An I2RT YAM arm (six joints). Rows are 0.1 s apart.
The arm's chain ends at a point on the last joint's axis. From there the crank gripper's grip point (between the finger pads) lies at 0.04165 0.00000 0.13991 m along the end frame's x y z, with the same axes.
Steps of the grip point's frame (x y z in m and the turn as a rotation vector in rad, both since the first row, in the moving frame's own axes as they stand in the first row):
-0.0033, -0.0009, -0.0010, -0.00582, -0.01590, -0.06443
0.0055, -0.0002, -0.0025, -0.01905, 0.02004, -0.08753
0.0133, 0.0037, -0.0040, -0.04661, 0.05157, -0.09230
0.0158, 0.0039, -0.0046, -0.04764, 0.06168, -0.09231
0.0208, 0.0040, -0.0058, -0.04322, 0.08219, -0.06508
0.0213, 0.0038, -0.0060, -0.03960, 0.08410, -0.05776
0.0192, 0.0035, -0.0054, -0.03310, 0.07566, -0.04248
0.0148, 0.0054, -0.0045, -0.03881, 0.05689, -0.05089
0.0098, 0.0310, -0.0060, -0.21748, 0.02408, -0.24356
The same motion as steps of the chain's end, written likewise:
-0.0010, 0.0009, -0.0016, -0.00582, -0.01590, -0.06443
0.0028, 0.0009, -0.0016, -0.01905, 0.02004, -0.08753
0.0060, 0.0014, -0.0016, -0.04661, 0.05157, -0.09230
0.0071, 0.0015, -0.0017, -0.04764, 0.06168, -0.09231
0.0094, 0.0011, -0.0018, -0.04322, 0.08219, -0.06508
0.0096, 0.0011, -0.0019, -0.03960, 0.08410, -0.05776
0.0087, 0.0009, -0.0018, -0.03310, 0.07566, -0.04248
0.0068, 0.0023, -0.0018, -0.03881, 0.05689, -0.05089
0.0041, 0.0116, -0.0028, -0.21748, 0.02408, -0.24356

